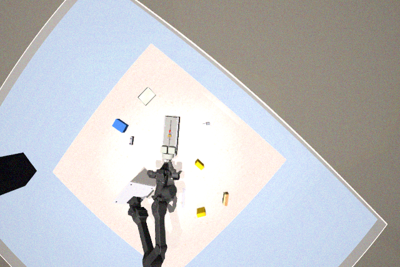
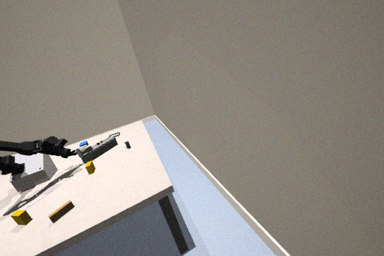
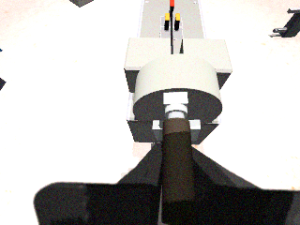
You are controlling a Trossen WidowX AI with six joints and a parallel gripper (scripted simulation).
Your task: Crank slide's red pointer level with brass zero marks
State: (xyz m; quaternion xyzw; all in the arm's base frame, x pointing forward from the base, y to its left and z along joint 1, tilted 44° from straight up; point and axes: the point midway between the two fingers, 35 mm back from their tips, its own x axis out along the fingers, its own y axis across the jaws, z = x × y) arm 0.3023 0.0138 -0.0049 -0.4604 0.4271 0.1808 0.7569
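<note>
Right now my gripper tip is 1 cm below the crank. The rest, counted from my gripper tip: blue block: 9 cm behind, 41 cm to the left, 7 cm below; then dark brown crank handle: 1 cm behind, 1 cm to the right, 3 cm above; then red pointer: 15 cm ahead, 13 cm to the left, 1 cm below.
</note>
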